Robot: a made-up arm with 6 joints.
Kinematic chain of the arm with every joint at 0, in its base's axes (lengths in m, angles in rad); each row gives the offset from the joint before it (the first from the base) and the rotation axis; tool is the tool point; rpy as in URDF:
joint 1: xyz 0 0 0.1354 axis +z
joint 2: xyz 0 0 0 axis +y
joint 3: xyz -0.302 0 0.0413 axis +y
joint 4: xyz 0.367 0 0.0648 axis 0.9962 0 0.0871
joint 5: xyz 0 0 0 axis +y
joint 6: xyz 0.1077 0 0.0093 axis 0.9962 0 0.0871
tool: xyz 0 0 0 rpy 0 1.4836 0
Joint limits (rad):
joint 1: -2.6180..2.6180
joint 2: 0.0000..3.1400
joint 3: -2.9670..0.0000
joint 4: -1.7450..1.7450
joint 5: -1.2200..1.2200
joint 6: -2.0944..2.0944
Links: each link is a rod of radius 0.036 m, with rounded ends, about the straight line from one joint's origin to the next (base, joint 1, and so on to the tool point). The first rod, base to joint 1, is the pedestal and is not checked.
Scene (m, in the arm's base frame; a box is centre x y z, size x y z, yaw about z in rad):
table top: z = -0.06
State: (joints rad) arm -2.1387 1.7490 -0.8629 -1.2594 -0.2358 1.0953
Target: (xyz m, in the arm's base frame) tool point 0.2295 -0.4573 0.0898
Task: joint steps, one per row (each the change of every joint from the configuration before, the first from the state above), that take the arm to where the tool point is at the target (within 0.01 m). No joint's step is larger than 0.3 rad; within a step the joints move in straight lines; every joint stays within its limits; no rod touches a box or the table.
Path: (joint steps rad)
1: 0.2392 0.0521 -0.0497 -0.0008 -0.0384 0.0000
2: 0.2392 0.0521 -0.0497 -0.0009 -0.0385 0.0000
3: 0.2391 0.0521 -0.0498 -0.0008 -0.0384 0.0000
4: 0.2392 0.0521 -0.0497 -0.0009 -0.0384 0.0000

